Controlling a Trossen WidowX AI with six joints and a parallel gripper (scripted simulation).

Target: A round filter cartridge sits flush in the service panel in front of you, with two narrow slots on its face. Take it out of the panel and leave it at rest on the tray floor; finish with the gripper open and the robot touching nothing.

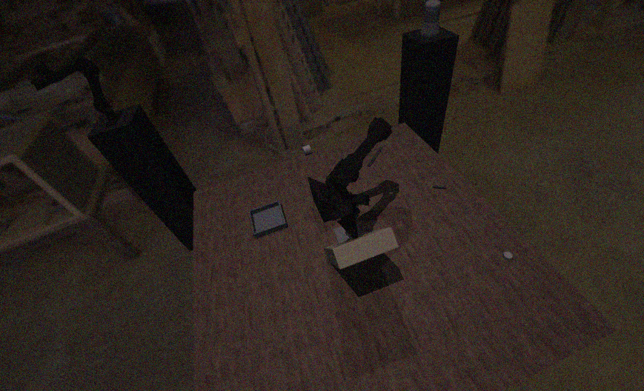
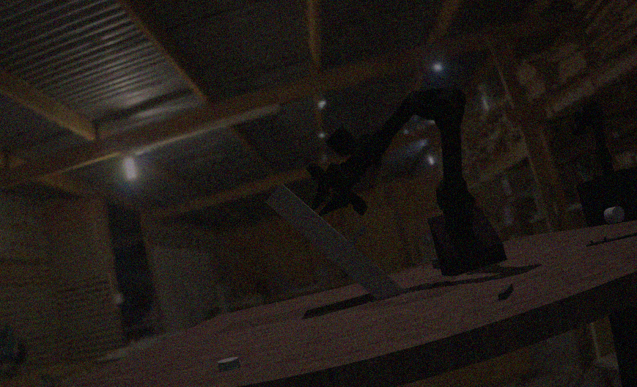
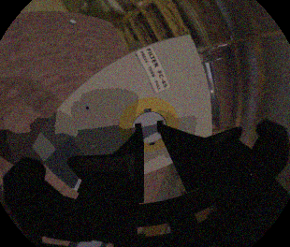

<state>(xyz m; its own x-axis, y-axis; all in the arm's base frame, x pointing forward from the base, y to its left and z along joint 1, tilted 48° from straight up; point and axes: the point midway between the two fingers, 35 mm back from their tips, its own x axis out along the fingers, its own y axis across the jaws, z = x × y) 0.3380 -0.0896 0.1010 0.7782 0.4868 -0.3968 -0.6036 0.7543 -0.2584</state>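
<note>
My gripper tip is 1 cm short of the round filter cartridge and 1 cm above it. Also, from my gripper tip: service panel: 9 cm below, 3 cm behind; grey tray: 40 cm behind, 30 cm to the right, 23 cm below.
</note>
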